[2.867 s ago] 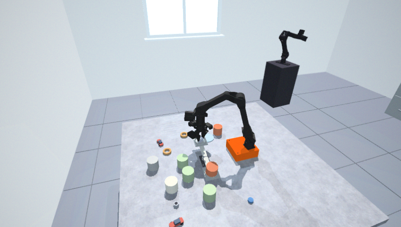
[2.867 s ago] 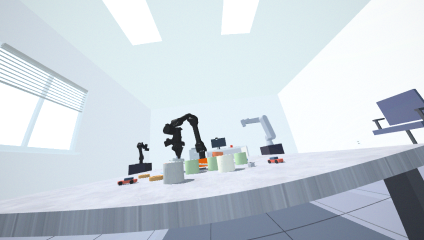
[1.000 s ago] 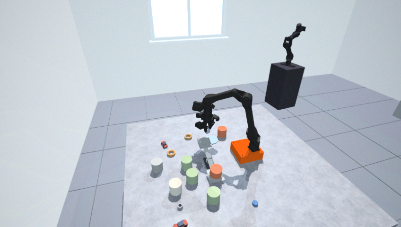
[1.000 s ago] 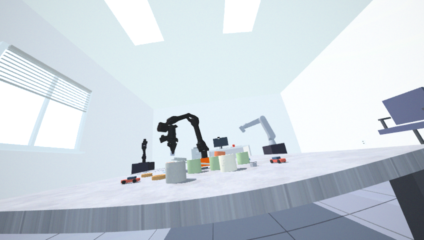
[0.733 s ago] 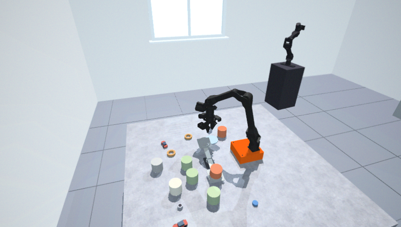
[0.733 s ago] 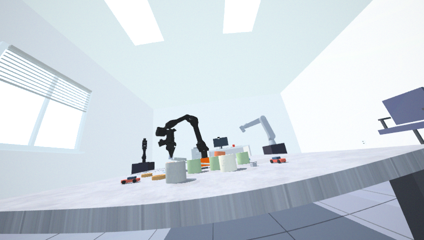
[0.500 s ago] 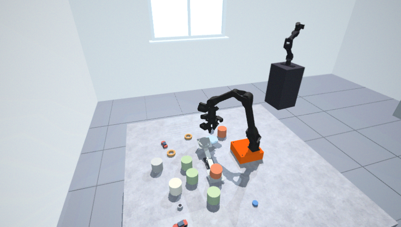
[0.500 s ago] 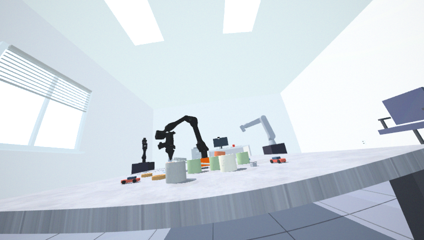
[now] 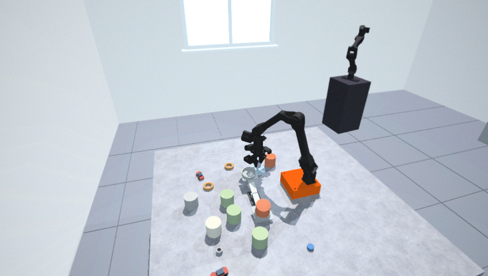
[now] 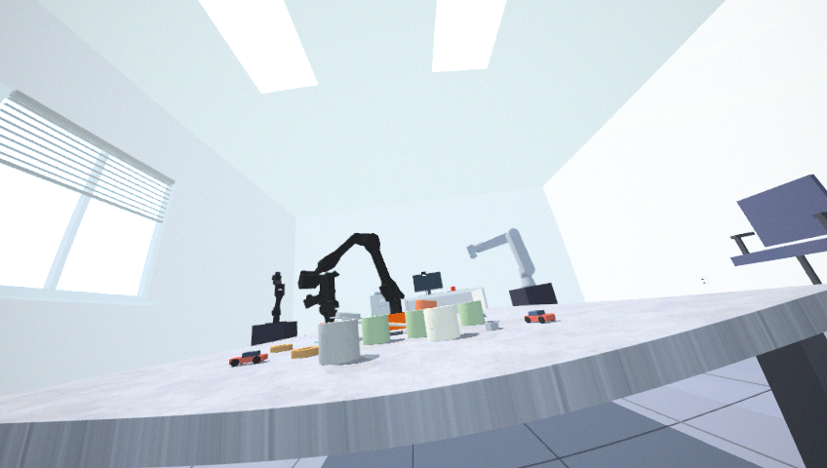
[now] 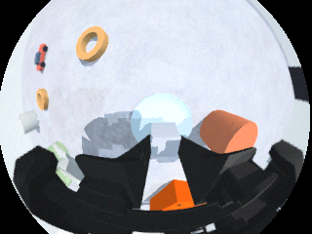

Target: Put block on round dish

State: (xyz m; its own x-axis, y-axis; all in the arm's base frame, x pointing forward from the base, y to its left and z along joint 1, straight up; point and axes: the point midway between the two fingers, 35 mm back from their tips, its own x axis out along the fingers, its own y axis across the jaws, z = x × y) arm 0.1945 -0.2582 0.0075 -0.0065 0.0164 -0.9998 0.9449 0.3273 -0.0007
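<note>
My gripper tip is 1 cm below the small pale block. Also, from my gripper tip: blue disc 58 cm to the left, 3 cm below, 1 cm ahead; small balance 21 cm to the left, 12 cm ahead; pale blue round dish 3 cm below.
</note>
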